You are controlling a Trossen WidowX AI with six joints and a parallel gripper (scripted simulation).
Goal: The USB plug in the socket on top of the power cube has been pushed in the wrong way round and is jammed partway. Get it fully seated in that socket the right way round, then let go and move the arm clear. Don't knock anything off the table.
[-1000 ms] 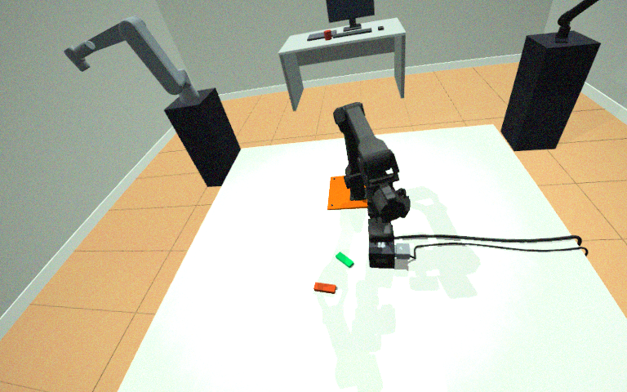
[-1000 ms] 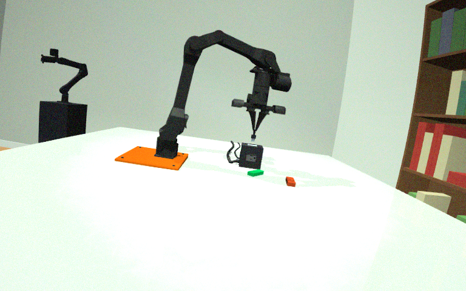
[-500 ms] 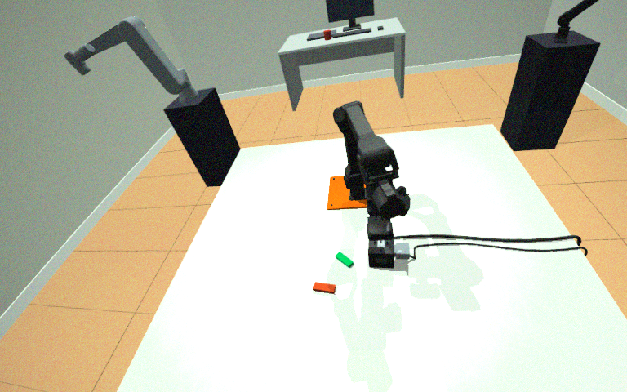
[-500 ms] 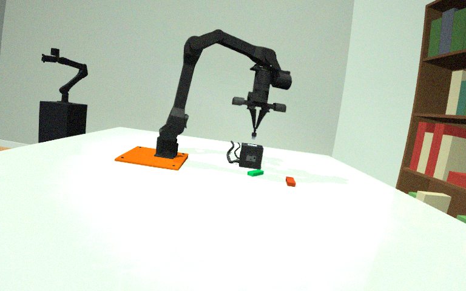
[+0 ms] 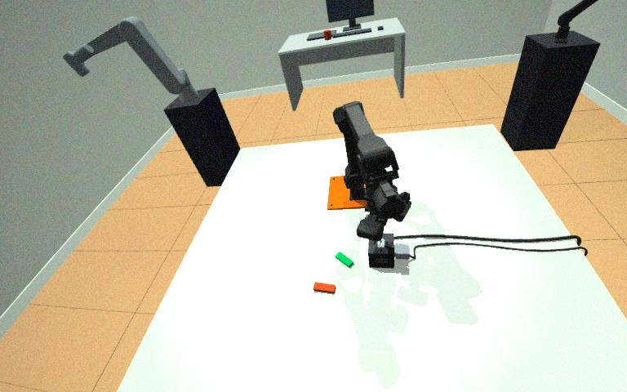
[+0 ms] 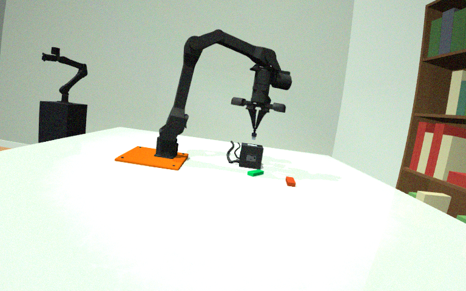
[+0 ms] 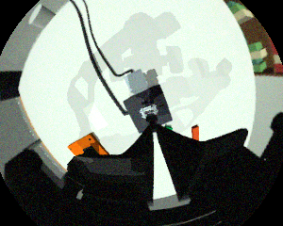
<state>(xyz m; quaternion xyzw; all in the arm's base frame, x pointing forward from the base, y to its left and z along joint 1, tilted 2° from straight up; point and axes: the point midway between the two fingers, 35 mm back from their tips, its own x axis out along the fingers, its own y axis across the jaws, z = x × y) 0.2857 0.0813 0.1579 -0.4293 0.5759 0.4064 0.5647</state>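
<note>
Now: the usb plug 20 mm below my gripper tip. The rest, counted from my gripper tip: green block: 10 mm ahead, 110 mm to the right, 130 mm below; then red block: 110 mm ahead, 170 mm to the right, 130 mm below.
</note>
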